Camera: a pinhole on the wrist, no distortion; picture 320 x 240 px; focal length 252.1 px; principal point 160.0 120.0 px. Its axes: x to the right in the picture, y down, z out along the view. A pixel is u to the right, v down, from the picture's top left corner.
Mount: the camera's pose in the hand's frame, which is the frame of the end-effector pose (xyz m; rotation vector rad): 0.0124 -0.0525 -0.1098 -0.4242 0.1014 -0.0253
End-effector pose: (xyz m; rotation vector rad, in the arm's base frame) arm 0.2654 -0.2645 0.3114 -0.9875 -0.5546 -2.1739
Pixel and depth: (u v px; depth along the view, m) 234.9 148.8 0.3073
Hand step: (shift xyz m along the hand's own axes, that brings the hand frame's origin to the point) 0.1351 0.1012 0.1458
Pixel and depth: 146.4 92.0 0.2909
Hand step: 0.0268 0.0379 0.1686
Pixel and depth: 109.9 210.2 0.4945
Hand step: -0.0336 0.3157 0.2746
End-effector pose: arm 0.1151 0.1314 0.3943 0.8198 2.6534 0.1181
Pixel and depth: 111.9 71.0 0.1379
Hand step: 0.0004 -0.0192 0.0287
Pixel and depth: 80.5 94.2 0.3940
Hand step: -0.0705 0.0778 0.2755
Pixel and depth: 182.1 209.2 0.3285
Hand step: 0.0754 0.1866 0.1374
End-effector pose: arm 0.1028 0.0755 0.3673 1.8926 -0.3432 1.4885
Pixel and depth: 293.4 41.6 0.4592
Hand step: 0.3011 -0.0056 0.3427
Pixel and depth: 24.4 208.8 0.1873
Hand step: -0.0682 0.0889 0.0421
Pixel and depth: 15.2 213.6 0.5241
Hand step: -0.2321 0.3532 0.3130
